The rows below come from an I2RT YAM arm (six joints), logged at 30 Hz.
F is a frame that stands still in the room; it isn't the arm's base.
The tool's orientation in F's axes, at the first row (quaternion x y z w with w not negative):
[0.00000, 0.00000, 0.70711, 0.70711]
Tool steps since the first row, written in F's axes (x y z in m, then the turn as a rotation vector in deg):
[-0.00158, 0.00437, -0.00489, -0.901, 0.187, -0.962]
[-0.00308, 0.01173, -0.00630, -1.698, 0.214, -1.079]
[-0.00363, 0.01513, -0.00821, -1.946, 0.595, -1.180]
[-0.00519, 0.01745, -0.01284, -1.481, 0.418, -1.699]
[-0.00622, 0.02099, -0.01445, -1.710, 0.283, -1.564]
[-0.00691, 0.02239, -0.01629, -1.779, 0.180, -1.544]
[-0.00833, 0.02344, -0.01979, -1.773, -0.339, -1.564]
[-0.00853, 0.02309, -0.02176, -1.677, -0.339, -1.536]
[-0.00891, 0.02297, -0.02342, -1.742, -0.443, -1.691]
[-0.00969, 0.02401, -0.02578, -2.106, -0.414, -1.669]
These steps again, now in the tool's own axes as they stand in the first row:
[0.00437, 0.00158, -0.00489, 0.187, 0.901, -0.962]
[0.01173, 0.00308, -0.00630, 0.214, 1.698, -1.079]
[0.01513, 0.00363, -0.00821, 0.595, 1.946, -1.180]
[0.01745, 0.00519, -0.01284, 0.418, 1.481, -1.699]
[0.02099, 0.00622, -0.01445, 0.283, 1.710, -1.564]
[0.02239, 0.00691, -0.01629, 0.180, 1.779, -1.544]
[0.02344, 0.00833, -0.01979, -0.339, 1.773, -1.564]
[0.02309, 0.00853, -0.02176, -0.339, 1.677, -1.536]
[0.02297, 0.00891, -0.02342, -0.443, 1.742, -1.691]
[0.02401, 0.00969, -0.02578, -0.414, 2.106, -1.669]

